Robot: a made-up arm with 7 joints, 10 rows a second.
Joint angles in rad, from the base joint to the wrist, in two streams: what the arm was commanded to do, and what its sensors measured. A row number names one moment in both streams.
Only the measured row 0 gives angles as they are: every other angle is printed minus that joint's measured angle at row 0.
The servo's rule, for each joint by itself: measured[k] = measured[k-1] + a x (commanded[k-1-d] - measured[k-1]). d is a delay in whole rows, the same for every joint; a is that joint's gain. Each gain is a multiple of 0.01, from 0.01 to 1. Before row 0 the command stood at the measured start. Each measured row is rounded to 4 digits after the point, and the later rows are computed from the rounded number. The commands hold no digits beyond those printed.
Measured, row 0: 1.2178 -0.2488 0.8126 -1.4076 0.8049 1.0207 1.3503
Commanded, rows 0 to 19: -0.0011 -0.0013 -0.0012 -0.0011 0.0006 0.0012 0.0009; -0.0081 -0.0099 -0.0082 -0.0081 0.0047 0.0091 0.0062; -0.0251 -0.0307 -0.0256 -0.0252 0.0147 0.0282 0.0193; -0.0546 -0.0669 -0.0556 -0.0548 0.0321 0.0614 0.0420; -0.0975 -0.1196 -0.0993 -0.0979 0.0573 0.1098 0.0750; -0.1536 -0.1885 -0.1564 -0.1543 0.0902 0.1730 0.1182; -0.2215 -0.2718 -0.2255 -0.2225 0.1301 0.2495 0.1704; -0.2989 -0.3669 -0.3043 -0.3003 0.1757 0.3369 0.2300; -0.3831 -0.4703 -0.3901 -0.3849 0.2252 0.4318 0.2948; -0.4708 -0.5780 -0.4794 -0.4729 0.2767 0.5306 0.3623; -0.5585 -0.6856 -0.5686 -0.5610 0.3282 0.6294 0.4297; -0.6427 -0.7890 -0.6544 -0.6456 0.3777 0.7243 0.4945; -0.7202 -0.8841 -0.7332 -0.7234 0.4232 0.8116 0.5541; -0.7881 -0.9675 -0.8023 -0.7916 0.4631 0.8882 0.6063; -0.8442 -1.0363 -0.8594 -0.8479 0.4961 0.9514 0.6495; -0.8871 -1.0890 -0.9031 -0.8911 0.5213 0.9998 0.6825; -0.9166 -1.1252 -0.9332 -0.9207 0.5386 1.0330 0.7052; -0.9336 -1.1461 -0.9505 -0.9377 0.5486 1.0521 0.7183; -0.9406 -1.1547 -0.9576 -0.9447 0.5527 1.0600 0.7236; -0.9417 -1.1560 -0.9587 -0.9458 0.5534 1.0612 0.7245
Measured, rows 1 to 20: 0.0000 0.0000 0.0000 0.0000 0.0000 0.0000 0.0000; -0.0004 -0.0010 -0.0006 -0.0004 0.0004 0.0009 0.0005; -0.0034 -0.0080 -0.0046 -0.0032 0.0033 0.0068 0.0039; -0.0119 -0.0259 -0.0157 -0.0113 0.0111 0.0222 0.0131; -0.0286 -0.0583 -0.0368 -0.0274 0.0254 0.0504 0.0304; -0.0555 -0.1067 -0.0699 -0.0535 0.0471 0.0932 0.0572; -0.0938 -0.1713 -0.1157 -0.0908 0.0764 0.1507 0.0938; -0.1436 -0.2507 -0.1739 -0.1395 0.1129 0.2218 0.1398; -0.2042 -0.3425 -0.2430 -0.1990 0.1556 0.3047 0.1939; -0.2740 -0.4435 -0.3210 -0.2678 0.2029 0.3962 0.2544; -0.3508 -0.5498 -0.4050 -0.3437 0.2531 0.4930 0.3191; -0.4318 -0.6571 -0.4917 -0.4241 0.3042 0.5912 0.3855; -0.5141 -0.7613 -0.5779 -0.5061 0.3542 0.6870 0.4509; -0.5945 -0.8583 -0.6602 -0.5865 0.4011 0.7767 0.5128; -0.6700 -0.9446 -0.7355 -0.6624 0.4433 0.8570 0.5689; -0.7379 -1.0170 -0.8012 -0.7310 0.4792 0.9250 0.6173; -0.7961 -1.0739 -0.8552 -0.7902 0.5078 0.9789 0.6564; -0.8431 -1.1144 -0.8965 -0.8385 0.5287 1.0179 0.6857; -0.8784 -1.1394 -0.9251 -0.8752 0.5422 1.0425 0.7053; -0.9027 -1.1515 -0.9423 -0.9009 0.5493 1.0551 0.7163
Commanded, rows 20 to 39: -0.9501 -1.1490 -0.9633 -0.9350 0.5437 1.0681 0.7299; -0.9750 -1.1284 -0.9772 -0.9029 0.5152 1.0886 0.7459; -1.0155 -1.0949 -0.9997 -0.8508 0.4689 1.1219 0.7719; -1.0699 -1.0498 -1.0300 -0.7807 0.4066 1.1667 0.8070; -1.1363 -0.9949 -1.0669 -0.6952 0.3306 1.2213 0.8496; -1.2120 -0.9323 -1.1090 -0.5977 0.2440 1.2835 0.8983; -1.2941 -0.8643 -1.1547 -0.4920 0.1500 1.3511 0.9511; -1.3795 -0.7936 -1.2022 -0.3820 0.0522 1.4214 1.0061; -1.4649 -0.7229 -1.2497 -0.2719 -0.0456 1.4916 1.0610; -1.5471 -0.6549 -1.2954 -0.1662 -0.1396 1.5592 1.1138; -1.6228 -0.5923 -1.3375 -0.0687 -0.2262 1.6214 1.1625; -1.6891 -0.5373 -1.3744 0.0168 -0.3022 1.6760 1.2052; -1.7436 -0.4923 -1.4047 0.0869 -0.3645 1.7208 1.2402; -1.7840 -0.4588 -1.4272 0.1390 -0.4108 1.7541 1.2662; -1.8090 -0.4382 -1.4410 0.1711 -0.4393 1.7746 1.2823; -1.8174 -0.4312 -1.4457 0.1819 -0.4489 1.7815 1.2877; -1.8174 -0.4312 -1.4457 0.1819 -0.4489 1.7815 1.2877; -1.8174 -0.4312 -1.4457 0.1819 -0.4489 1.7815 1.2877; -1.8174 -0.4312 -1.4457 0.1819 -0.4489 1.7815 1.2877; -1.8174 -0.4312 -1.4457 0.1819 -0.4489 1.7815 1.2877
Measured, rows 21 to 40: -0.9179 -1.1551 -0.9510 -0.9175 0.5521 1.0595 0.7212; -0.9305 -1.1503 -0.9575 -0.9240 0.5464 1.0657 0.7264; -0.9479 -1.1330 -0.9679 -0.9162 0.5252 1.0822 0.7381; -0.9743 -1.1029 -0.9848 -0.8920 0.4869 1.1108 0.7584; -1.0116 -1.0610 -1.0088 -0.8508 0.4323 1.1510 0.7876; -1.0602 -1.0088 -1.0396 -0.7932 0.3631 1.2016 0.8248; -1.1194 -0.9484 -1.0764 -0.7209 0.2821 1.2606 0.8689; -1.1875 -0.8820 -1.1179 -0.6362 0.1923 1.3258 0.9182; -1.2624 -0.8122 -1.1626 -0.5421 0.0970 1.3946 0.9709; -1.3414 -0.7417 -1.2088 -0.4421 0.0000 1.4644 1.0250; -1.4216 -0.6731 -1.2547 -0.3400 -0.0949 1.5327 1.0783; -1.5001 -0.6093 -1.2986 -0.2396 -0.1842 1.5966 1.1288; -1.5738 -0.5524 -1.3388 -0.1447 -0.2644 1.6538 1.1746; -1.6400 -0.5049 -1.3737 -0.0590 -0.3325 1.7020 1.2140; -1.6962 -0.4685 -1.4021 0.0143 -0.3857 1.7395 1.2453; -1.7402 -0.4446 -1.4227 0.0723 -0.4221 1.7648 1.2675; -1.7703 -0.4340 -1.4349 0.1129 -0.4403 1.7768 1.2796; -1.7887 -0.4318 -1.4406 0.1384 -0.4461 1.7802 1.2845; -1.7999 -0.4313 -1.4433 0.1545 -0.4480 1.7811 1.2864; -1.8067 -0.4312 -1.4446 0.1646 -0.4486 1.7814 1.2872
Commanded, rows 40 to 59: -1.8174 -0.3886 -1.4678 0.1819 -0.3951 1.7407 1.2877; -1.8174 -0.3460 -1.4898 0.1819 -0.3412 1.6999 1.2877; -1.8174 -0.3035 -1.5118 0.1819 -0.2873 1.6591 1.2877; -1.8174 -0.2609 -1.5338 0.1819 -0.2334 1.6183 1.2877; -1.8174 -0.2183 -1.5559 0.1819 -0.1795 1.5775 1.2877; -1.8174 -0.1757 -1.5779 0.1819 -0.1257 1.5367 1.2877; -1.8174 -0.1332 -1.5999 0.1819 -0.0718 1.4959 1.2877; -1.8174 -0.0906 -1.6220 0.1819 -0.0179 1.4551 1.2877; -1.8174 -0.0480 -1.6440 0.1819 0.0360 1.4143 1.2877; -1.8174 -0.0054 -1.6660 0.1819 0.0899 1.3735 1.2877; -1.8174 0.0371 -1.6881 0.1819 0.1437 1.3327 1.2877; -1.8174 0.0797 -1.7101 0.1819 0.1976 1.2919 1.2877; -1.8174 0.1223 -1.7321 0.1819 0.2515 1.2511 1.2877; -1.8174 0.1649 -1.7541 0.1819 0.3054 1.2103 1.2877; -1.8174 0.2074 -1.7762 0.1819 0.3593 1.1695 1.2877; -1.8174 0.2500 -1.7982 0.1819 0.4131 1.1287 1.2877; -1.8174 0.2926 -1.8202 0.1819 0.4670 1.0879 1.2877; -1.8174 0.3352 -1.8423 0.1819 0.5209 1.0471 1.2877; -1.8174 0.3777 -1.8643 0.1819 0.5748 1.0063 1.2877; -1.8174 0.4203 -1.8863 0.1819 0.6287 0.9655 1.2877
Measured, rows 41 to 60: -1.8109 -0.4312 -1.4452 0.1710 -0.4488 1.7815 1.2875; -1.8134 -0.3975 -1.4572 0.1750 -0.4123 1.7521 1.2876; -1.8150 -0.3568 -1.4745 0.1776 -0.3640 1.7145 1.2877; -1.8159 -0.3147 -1.4943 0.1792 -0.3118 1.6746 1.2877; -1.8165 -0.2722 -1.5152 0.1802 -0.2585 1.6341 1.2877; -1.8169 -0.2296 -1.5368 0.1808 -0.2048 1.5933 1.2877; -1.8171 -0.1870 -1.5586 0.1812 -0.1510 1.5525 1.2877; -1.8172 -0.1445 -1.5805 0.1815 -0.0971 1.5117 1.2877; -1.8173 -0.1019 -1.6025 0.1816 -0.0432 1.4709 1.2877; -1.8173 -0.0593 -1.6245 0.1817 0.0107 1.4301 1.2877; -1.8173 -0.0167 -1.6465 0.1818 0.0646 1.3893 1.2877; -1.8173 0.0258 -1.6685 0.1818 0.1184 1.3485 1.2877; -1.8173 0.0684 -1.6905 0.1818 0.1723 1.3077 1.2877; -1.8173 0.1110 -1.7125 0.1818 0.2262 1.2669 1.2877; -1.8173 0.1536 -1.7345 0.1818 0.2801 1.2261 1.2877; -1.8173 0.1961 -1.7566 0.1818 0.3340 1.1853 1.2877; -1.8173 0.2387 -1.7786 0.1818 0.3878 1.1445 1.2877; -1.8173 0.2813 -1.8006 0.1818 0.4417 1.1037 1.2877; -1.8173 0.3239 -1.8227 0.1818 0.4956 1.0629 1.2877; -1.8173 0.3664 -1.8447 0.1818 0.5495 1.0221 1.2877
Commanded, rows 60 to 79: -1.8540 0.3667 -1.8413 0.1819 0.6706 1.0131 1.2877; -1.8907 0.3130 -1.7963 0.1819 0.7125 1.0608 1.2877; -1.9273 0.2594 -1.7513 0.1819 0.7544 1.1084 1.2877; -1.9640 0.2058 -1.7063 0.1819 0.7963 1.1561 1.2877; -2.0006 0.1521 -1.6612 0.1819 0.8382 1.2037 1.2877; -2.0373 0.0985 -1.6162 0.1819 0.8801 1.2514 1.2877; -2.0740 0.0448 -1.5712 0.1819 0.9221 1.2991 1.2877; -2.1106 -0.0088 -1.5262 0.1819 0.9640 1.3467 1.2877; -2.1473 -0.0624 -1.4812 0.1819 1.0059 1.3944 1.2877; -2.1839 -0.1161 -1.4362 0.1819 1.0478 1.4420 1.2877; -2.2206 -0.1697 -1.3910 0.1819 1.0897 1.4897 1.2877; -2.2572 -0.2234 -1.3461 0.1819 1.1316 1.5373 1.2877; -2.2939 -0.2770 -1.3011 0.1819 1.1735 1.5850 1.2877; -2.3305 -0.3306 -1.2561 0.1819 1.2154 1.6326 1.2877; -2.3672 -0.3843 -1.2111 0.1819 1.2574 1.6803 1.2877; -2.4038 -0.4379 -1.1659 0.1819 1.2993 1.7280 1.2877; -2.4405 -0.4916 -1.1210 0.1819 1.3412 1.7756 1.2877; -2.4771 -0.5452 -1.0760 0.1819 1.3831 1.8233 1.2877; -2.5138 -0.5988 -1.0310 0.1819 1.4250 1.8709 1.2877; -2.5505 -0.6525 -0.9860 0.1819 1.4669 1.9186 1.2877
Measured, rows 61 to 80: -1.8173 0.4090 -1.8667 0.1818 0.6034 0.9813 1.2877; -1.8316 0.3756 -1.8532 0.1818 0.6491 1.0042 1.2877; -1.8546 0.3261 -1.8230 0.1818 0.6922 1.0450 1.2877; -1.8830 0.2734 -1.7850 0.1818 0.7345 1.0906 1.2877; -1.9146 0.2200 -1.7433 0.1818 0.7765 1.1378 1.2877; -1.9481 0.1664 -1.6998 0.1818 0.8185 1.1852 1.2877; -1.9829 0.1128 -1.6555 0.1818 0.8604 1.2329 1.2877; -2.0184 0.0591 -1.6108 0.1818 0.9024 1.2806 1.2877; -2.0544 0.0055 -1.5660 0.1818 0.9443 1.3282 1.2877; -2.0906 -0.0481 -1.5211 0.1818 0.9862 1.3759 1.2877; -2.1270 -0.1018 -1.4761 0.1818 1.0281 1.4235 1.2877; -2.1635 -0.1554 -1.4310 0.1818 1.0700 1.4712 1.2877; -2.2000 -0.2091 -1.3860 0.1818 1.1119 1.5188 1.2877; -2.2366 -0.2627 -1.3410 0.1818 1.1538 1.5665 1.2877; -2.2732 -0.3163 -1.2960 0.1818 1.1957 1.6141 1.2877; -2.3099 -0.3700 -1.2510 0.1818 1.2377 1.6618 1.2877; -2.3465 -0.4236 -1.2059 0.1818 1.2796 1.7095 1.2877; -2.3832 -0.4773 -1.1609 0.1818 1.3215 1.7571 1.2877; -2.4198 -0.5309 -1.1159 0.1818 1.3634 1.8048 1.2877; -2.4565 -0.5845 -1.0709 0.1818 1.4053 1.8524 1.2877
